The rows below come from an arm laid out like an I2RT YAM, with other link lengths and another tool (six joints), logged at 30 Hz.
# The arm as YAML. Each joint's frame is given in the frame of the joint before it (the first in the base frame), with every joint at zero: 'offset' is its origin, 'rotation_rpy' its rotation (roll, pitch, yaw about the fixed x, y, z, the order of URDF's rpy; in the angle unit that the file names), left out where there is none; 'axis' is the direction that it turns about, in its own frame. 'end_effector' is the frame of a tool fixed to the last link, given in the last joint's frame.
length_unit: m
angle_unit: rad
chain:
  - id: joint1
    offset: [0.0, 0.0, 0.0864]
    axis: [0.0, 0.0, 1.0]
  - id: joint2
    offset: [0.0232, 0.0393, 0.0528]
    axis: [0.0, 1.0, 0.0]
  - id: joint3
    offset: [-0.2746, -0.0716, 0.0]
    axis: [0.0, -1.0, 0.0]
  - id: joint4
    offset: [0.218, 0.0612, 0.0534]
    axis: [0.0, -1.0, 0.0]
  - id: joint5
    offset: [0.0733, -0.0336, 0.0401]
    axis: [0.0, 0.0, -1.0]
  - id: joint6
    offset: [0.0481, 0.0, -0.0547]
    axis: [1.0, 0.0, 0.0]
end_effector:
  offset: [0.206, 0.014, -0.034]
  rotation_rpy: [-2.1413, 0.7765, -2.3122]
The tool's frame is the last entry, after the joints.
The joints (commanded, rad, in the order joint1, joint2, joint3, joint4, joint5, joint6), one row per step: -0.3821, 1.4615, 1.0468, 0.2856, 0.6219, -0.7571; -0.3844, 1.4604, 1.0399, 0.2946, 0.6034, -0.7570; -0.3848, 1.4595, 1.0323, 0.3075, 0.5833, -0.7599; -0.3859, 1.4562, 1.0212, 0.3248, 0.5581, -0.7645; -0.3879, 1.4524, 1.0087, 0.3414, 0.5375, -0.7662; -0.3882, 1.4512, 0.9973, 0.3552, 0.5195, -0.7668; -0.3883, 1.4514, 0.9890, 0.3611, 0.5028, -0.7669; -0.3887, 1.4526, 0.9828, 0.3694, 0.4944, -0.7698; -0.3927, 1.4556, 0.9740, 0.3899, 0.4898, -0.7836; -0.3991, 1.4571, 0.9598, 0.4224, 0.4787, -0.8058; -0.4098, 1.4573, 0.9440, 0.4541, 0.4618, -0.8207; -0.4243, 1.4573, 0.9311, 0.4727, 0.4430, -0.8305; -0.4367, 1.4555, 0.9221, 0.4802, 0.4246, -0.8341; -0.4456, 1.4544, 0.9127, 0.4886, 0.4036, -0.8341; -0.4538, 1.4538, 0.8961, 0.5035, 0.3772, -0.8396; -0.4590, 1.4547, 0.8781, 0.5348, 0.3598, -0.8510; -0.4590, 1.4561, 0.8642, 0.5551, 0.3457, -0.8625; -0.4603, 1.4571, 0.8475, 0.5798, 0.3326, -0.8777; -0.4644, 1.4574, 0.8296, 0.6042, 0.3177, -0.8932
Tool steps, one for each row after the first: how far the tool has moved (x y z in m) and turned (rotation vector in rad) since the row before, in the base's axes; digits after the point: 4 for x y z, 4 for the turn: 0.0031, 0.0016, -0.0008, 0.0010, -0.0039, 0.0160; 0.0041, 0.0024, -0.0002, -0.0016, -0.0043, 0.0198; 0.0045, 0.0031, 0.0004, -0.0035, -0.0061, 0.0244; 0.0029, 0.0024, -0.0001, -0.0020, -0.0068, 0.0186; 0.0032, 0.0027, -0.0015, -0.0001, -0.0035, 0.0177; 0.0029, 0.0026, -0.0028, 0.0025, 0.0019, 0.0165; 0.0015, 0.0010, -0.0014, -0.0014, 0.0011, 0.0082; 0.0001, -0.0016, 0.0002, -0.0116, 0.0024, 0.0017; 0.0004, -0.0017, 0.0017, -0.0197, 0.0012, 0.0063; -0.0002, -0.0022, 0.0012, -0.0147, -0.0035, 0.0071; -0.0015, -0.0030, -0.0011, -0.0077, 0.0018, 0.0048; -0.0012, -0.0019, -0.0016, -0.0016, 0.0021, 0.0061; 0.0006, 0.0000, -0.0019, 0.0010, -0.0006, 0.0121; 0.0013, 0.0013, -0.0038, -0.0019, 0.0045, 0.0184; 0.0012, 0.0006, -0.0001, -0.0124, -0.0031, 0.0127; 0.0021, 0.0022, -0.0015, -0.0096, 0.0036, 0.0145; 0.0011, 0.0016, -0.0013, -0.0133, 0.0044, 0.0123; 0.0002, 0.0009, -0.0016, -0.0133, 0.0053, 0.0112
